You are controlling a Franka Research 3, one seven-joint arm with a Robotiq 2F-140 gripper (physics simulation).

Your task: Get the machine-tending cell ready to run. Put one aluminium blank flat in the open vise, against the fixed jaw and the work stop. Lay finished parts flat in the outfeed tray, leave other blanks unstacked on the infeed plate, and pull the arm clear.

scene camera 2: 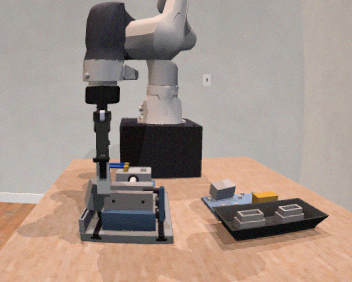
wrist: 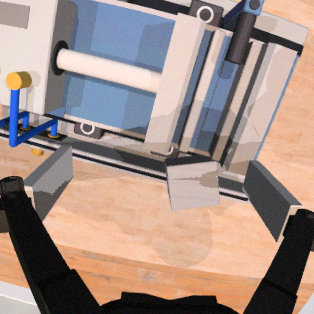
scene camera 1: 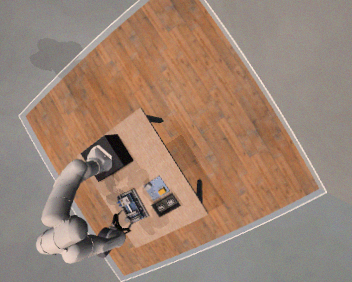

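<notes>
The grey-and-blue vise (scene camera 1: pixel 132 205) (scene camera 2: pixel 129 220) (wrist: pixel 110 102) stands on the table, with a gap between its jaws. A grey blank (scene camera 2: pixel 91 194) (wrist: pixel 195 185) leans tilted against the vise's long side, outside the jaws. My gripper (scene camera 1: pixel 124 223) (scene camera 2: pixel 103 186) (wrist: pixel 159 168) is open and empty; its fingers stand on either side of that blank in the wrist view, apart from it. Another grey blank (scene camera 2: pixel 222 189) sits on the blue infeed plate (scene camera 2: pixel 212 201) (scene camera 1: pixel 159 181). Two finished parts (scene camera 2: pixel 249 216) (scene camera 2: pixel 289 212) lie in the black outfeed tray (scene camera 2: pixel 275 231).
An orange block (scene camera 2: pixel 264 197) (scene camera 1: pixel 161 191) sits on the infeed plate near the tray. Blue hoses or handles with yellow ends (wrist: pixel 19 80) (scene camera 2: pixel 126 166) rise at one end of the vise. A blue arm with a dark cylinder (wrist: pixel 241 42) stands at the vise's far side.
</notes>
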